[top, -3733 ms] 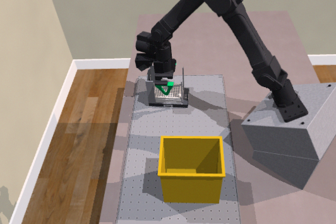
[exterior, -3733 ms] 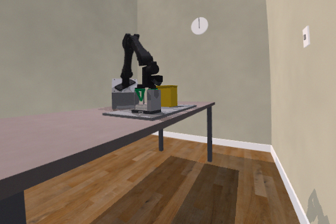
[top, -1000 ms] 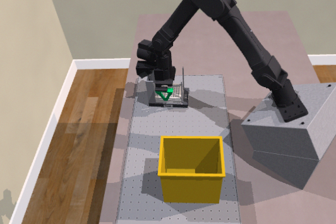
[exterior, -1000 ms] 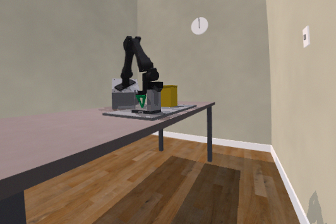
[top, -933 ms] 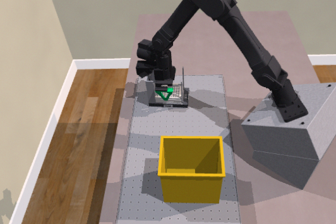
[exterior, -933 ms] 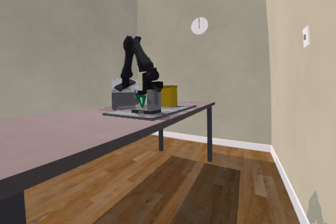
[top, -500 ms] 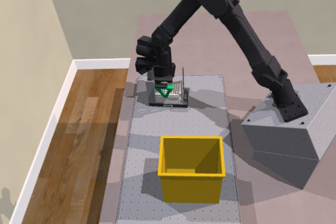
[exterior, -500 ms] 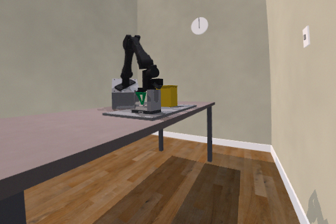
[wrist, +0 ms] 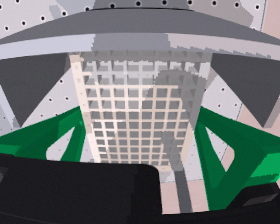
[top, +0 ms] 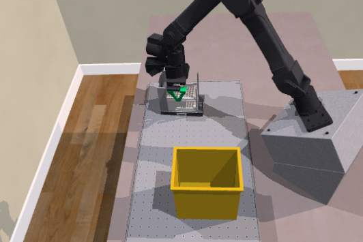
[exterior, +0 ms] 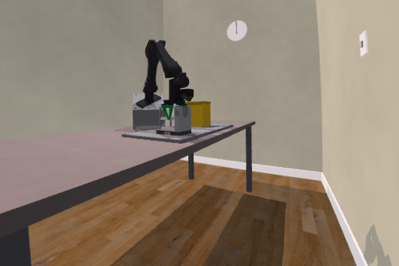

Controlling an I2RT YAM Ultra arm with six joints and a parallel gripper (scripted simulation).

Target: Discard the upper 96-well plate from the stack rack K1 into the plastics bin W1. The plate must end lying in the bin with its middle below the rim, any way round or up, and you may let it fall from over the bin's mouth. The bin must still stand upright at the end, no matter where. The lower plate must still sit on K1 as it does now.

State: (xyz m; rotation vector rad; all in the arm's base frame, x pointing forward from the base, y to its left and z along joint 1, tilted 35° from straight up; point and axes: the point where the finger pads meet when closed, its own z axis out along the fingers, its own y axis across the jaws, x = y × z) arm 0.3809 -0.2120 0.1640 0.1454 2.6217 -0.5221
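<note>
Now: hand 70 mm short of the rack wall and 10 mm to the left of it. Also, from my hand: yellow plastics bin W1: 400 mm to the left, 40 mm behind, 10 mm above.
</note>
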